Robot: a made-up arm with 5 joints. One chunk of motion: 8 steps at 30 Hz.
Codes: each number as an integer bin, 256 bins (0 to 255) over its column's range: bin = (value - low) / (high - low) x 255, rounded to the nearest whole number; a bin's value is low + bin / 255 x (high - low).
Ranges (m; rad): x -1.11..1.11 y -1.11..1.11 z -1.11..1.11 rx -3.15..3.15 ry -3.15..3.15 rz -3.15..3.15
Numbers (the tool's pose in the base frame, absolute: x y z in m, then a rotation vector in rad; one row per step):
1: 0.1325 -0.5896 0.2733 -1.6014 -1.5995 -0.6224
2: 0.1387 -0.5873 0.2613 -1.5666 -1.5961 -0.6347
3: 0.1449 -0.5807 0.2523 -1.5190 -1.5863 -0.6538
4: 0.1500 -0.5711 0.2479 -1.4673 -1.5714 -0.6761
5: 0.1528 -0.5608 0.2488 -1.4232 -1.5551 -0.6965
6: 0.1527 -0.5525 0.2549 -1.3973 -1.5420 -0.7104
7: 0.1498 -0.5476 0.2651 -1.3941 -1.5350 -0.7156
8: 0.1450 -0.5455 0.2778 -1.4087 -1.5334 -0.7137
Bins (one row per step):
1: 143 60 159 63 63 102
2: 143 60 158 64 63 102
3: 144 61 156 66 63 101
4: 145 62 156 68 64 100
5: 145 63 156 70 65 99
6: 145 64 157 71 65 99
7: 145 65 158 71 65 99
8: 144 65 159 70 65 99

